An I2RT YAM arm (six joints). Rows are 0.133 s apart.
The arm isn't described. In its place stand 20 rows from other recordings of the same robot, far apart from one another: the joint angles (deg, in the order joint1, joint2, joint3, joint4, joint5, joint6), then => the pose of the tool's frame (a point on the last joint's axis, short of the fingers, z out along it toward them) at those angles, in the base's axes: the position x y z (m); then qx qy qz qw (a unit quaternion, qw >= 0).
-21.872, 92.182, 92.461, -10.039, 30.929, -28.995 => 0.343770 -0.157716 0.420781 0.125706 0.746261 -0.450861 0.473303
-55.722, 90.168, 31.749, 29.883, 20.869, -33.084 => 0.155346 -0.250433 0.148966 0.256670 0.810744 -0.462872 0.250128
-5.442, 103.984, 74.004, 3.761, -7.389, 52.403 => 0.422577 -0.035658 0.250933 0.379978 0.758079 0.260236 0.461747
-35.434, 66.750, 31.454, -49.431, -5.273, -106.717 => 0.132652 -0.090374 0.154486 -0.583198 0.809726 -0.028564 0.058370
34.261, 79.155, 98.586, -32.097, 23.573, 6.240 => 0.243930 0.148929 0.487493 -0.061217 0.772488 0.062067 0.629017
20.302, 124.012, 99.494, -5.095, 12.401, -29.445 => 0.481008 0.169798 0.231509 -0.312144 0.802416 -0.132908 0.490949
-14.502, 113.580, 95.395, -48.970, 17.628, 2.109 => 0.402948 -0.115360 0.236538 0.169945 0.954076 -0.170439 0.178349
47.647, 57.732, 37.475, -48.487, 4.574, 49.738 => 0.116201 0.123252 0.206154 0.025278 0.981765 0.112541 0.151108
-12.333, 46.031, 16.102, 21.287, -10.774, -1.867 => 0.183823 -0.033378 0.216894 0.007923 0.757458 -0.009558 0.652766
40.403, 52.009, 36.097, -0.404, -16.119, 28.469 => 0.156100 0.145845 0.281697 -0.165984 0.779355 0.428261 0.426201
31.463, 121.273, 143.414, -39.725, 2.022, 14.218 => 0.397992 0.242064 0.453951 -0.110646 0.799197 0.216141 0.549841
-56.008, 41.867, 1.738, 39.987, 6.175, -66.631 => 0.085600 -0.133795 0.177396 -0.027568 0.707440 -0.636984 0.304991
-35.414, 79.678, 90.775, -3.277, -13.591, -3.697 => 0.256808 -0.172333 0.494038 0.092553 0.652157 -0.177216 0.731246
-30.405, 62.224, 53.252, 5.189, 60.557, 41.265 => 0.190983 -0.148017 0.362103 0.648450 0.309400 -0.310601 0.622343
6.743, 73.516, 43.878, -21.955, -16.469, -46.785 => 0.251940 0.039951 0.212904 -0.462938 0.813279 0.015630 0.352167
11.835, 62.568, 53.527, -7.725, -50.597, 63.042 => 0.231460 0.076608 0.340707 0.083728 0.764555 0.600161 0.219664
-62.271, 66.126, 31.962, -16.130, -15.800, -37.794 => 0.110351 -0.189096 0.183693 0.151874 0.920362 -0.174768 0.315156
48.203, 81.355, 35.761, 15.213, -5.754, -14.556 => 0.189963 0.217841 0.186120 -0.472539 0.726847 0.185384 0.462637
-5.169, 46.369, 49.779, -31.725, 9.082, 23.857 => 0.173709 -0.021356 0.327277 0.253779 0.818402 0.015904 0.515326
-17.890, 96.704, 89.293, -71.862, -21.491, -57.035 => 0.309914 -0.086335 0.298341 -0.344105 0.915805 0.091487 0.185802
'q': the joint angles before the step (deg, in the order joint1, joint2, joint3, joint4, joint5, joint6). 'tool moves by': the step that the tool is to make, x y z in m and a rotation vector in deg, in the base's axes. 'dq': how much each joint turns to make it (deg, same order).
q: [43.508, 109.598, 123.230, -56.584, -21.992, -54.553]
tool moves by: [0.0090, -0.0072, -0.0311, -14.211, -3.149, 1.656]
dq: [-0.959, 2.187, -1.079, -7.546, 7.654, -10.807]
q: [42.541, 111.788, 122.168, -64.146, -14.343, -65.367]
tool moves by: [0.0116, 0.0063, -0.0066, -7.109, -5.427, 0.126]
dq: [0.168, 3.952, 4.799, -2.638, 7.294, -5.204]
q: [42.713, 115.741, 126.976, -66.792, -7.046, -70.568]
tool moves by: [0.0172, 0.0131, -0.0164, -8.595, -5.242, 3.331]
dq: [0.262, 6.392, 6.571, -2.709, 6.588, -7.981]
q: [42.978, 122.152, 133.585, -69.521, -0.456, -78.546]
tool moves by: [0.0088, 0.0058, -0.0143, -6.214, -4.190, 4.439]
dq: [0.096, 2.204, 0.255, 0.978, 4.057, -7.567]
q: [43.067, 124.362, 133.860, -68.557, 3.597, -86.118]
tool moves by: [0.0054, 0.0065, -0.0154, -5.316, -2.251, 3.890]
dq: [0.352, 1.933, -0.263, 0.703, 2.903, -5.803]
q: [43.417, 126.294, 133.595, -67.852, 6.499, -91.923]
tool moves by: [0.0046, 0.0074, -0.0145, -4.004, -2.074, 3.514]
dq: [0.438, 1.657, -0.634, 1.672, 2.284, -4.838]
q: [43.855, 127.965, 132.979, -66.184, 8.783, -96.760]
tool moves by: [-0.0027, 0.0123, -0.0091, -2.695, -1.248, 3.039]
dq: [1.403, 1.759, 0.877, 0.351, 1.673, -2.813]
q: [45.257, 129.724, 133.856, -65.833, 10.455, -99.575]
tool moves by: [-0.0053, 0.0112, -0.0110, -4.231, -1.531, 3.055]
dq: [1.585, 1.324, -0.154, 0.164, 2.896, -3.246]
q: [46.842, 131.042, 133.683, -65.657, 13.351, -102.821]
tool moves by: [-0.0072, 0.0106, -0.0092, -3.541, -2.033, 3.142]
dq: [1.668, 0.427, -1.440, 1.426, 2.807, -3.171]
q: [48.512, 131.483, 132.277, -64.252, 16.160, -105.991]
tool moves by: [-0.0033, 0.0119, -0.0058, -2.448, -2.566, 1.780]
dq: [1.407, 1.685, 1.345, 0.776, 2.994, -2.024]
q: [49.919, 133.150, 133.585, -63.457, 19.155, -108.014]
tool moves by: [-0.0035, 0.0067, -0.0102, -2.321, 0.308, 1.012]
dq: [0.878, 1.414, 0.376, -0.706, 1.058, -0.709]
